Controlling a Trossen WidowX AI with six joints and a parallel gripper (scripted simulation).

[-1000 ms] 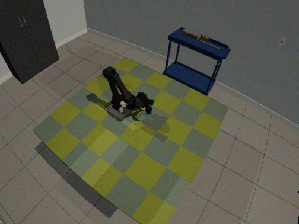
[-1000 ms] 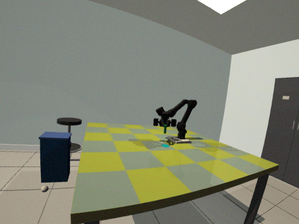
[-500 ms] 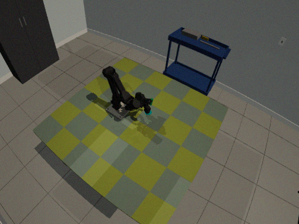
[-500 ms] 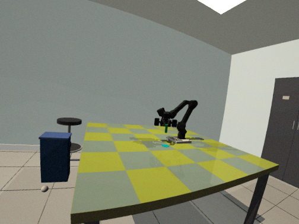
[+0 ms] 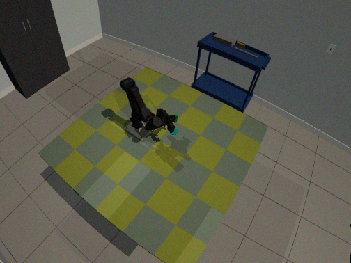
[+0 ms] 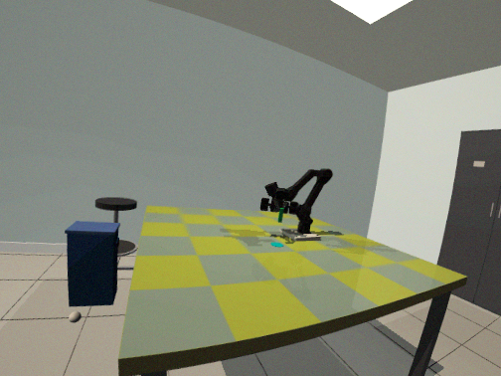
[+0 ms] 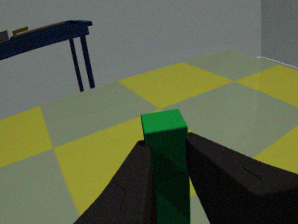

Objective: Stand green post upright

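Now: the cyan circle 170 mm below my gripper tip. The rest, counted from my gripper tip: green post: 20 mm below.
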